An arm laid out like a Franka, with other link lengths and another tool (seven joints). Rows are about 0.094 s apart.
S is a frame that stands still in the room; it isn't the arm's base.
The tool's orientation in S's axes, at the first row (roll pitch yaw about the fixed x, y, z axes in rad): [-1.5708, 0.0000, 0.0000]
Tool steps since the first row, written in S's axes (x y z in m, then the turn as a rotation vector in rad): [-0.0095, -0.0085, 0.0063, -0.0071, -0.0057, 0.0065]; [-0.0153, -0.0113, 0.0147, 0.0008, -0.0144, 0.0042]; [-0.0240, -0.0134, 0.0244, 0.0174, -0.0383, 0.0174]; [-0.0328, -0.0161, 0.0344, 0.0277, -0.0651, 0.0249]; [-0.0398, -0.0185, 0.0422, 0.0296, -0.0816, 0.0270]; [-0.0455, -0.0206, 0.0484, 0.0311, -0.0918, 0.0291]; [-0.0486, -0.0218, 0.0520, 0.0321, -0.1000, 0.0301]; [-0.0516, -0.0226, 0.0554, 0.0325, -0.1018, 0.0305]
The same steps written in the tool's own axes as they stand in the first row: [-0.0095, -0.0063, -0.0085, -0.0071, -0.0065, -0.0057]; [-0.0153, -0.0147, -0.0113, 0.0008, -0.0042, -0.0144]; [-0.0240, -0.0244, -0.0134, 0.0174, -0.0174, -0.0383]; [-0.0328, -0.0344, -0.0161, 0.0277, -0.0249, -0.0651]; [-0.0398, -0.0422, -0.0185, 0.0296, -0.0270, -0.0816]; [-0.0455, -0.0484, -0.0206, 0.0311, -0.0291, -0.0918]; [-0.0486, -0.0520, -0.0218, 0.0321, -0.0301, -0.1000]; [-0.0516, -0.0554, -0.0226, 0.0325, -0.0305, -0.1018]
